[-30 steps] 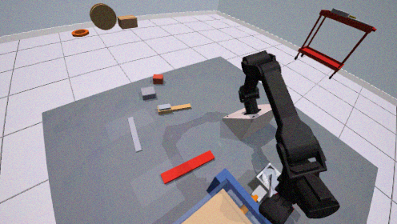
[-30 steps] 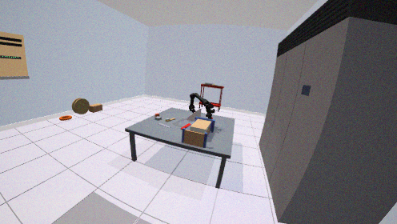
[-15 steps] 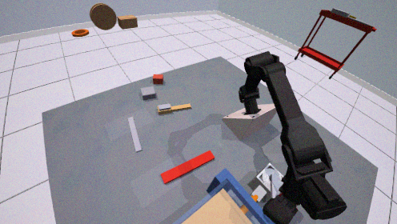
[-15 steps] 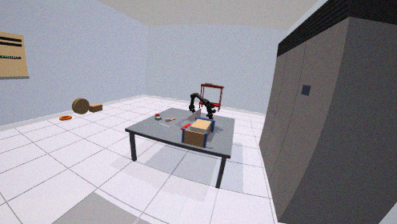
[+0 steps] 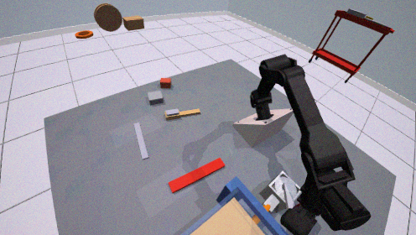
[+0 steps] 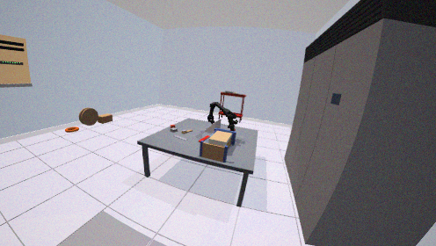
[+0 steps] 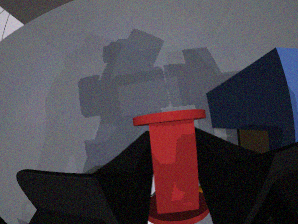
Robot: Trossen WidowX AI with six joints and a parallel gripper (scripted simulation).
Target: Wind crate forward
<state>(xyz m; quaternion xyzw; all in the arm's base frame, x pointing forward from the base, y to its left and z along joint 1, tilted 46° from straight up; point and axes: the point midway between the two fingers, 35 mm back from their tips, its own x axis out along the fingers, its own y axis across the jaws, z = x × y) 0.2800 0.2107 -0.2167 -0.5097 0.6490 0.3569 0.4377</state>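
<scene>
Right now the winch handle is 30 mm behind my gripper tip, 40 mm to the right of it and 30 mm below it. From my gripper tip the other things lie so: red knob: 20 mm to the right; then hand winch: 90 mm behind, 90 mm to the right, 100 mm below; then blue frame: 80 mm ahead, 100 mm to the right, 20 mm below.
</scene>
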